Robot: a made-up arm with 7 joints. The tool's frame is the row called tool.
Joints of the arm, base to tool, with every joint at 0 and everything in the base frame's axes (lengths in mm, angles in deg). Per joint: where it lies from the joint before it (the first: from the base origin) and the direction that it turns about. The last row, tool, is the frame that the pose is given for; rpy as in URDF.
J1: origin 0 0 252 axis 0 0 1
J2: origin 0 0 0 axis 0 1 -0.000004
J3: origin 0 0 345 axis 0 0 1
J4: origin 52 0 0 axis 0 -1 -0.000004
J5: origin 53 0 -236 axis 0 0.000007 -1
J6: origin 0 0 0 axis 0 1 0.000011
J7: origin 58 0 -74 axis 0 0.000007 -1
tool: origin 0 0 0 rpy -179.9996 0 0
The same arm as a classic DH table. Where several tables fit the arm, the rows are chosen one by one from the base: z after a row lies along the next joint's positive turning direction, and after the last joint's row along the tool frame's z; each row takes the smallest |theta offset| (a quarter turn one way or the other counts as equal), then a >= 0, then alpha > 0; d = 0 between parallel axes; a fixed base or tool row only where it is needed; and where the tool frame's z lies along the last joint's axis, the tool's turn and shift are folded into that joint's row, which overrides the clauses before.
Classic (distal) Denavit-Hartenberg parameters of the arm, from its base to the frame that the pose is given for. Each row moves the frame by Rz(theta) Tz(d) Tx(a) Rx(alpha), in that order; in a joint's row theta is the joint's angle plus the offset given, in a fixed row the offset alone. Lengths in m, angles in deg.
J1: a 0  alpha -90  d 0.252  theta0 0
J2: a 0  alpha 90  d 0  theta0 0
J3: a 0.052  alpha 90  d 0.345  theta0 0
J4: a 0.053  alpha 90  d 0  theta0 0
J5: a 0  alpha 90  d 0.236  theta0 0
J6: a 0.058  alpha -90  d 0  theta0 0
J7: a 0  alpha 0  d 0.074  theta0 0

